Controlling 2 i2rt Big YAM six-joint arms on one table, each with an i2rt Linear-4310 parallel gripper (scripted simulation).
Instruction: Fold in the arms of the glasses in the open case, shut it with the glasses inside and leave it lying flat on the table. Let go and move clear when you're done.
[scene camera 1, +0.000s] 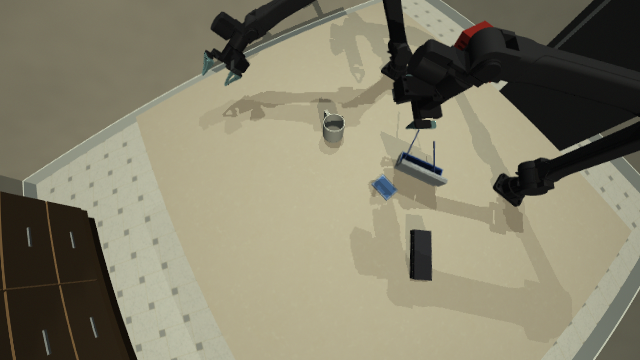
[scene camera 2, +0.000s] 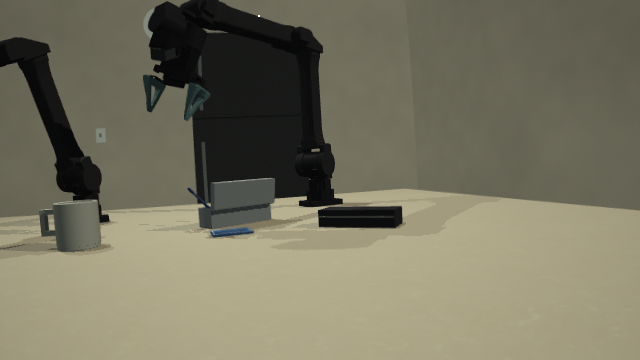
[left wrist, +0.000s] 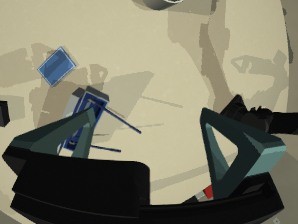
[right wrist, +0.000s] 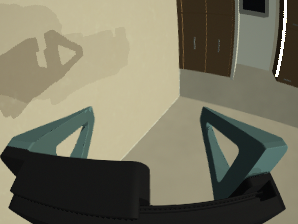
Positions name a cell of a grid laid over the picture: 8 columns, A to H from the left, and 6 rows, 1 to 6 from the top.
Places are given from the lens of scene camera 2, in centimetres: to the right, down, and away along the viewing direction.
left gripper (scene camera 2: C2): -33, -14, 85
black box (scene camera 2: E4): 9, 7, 79
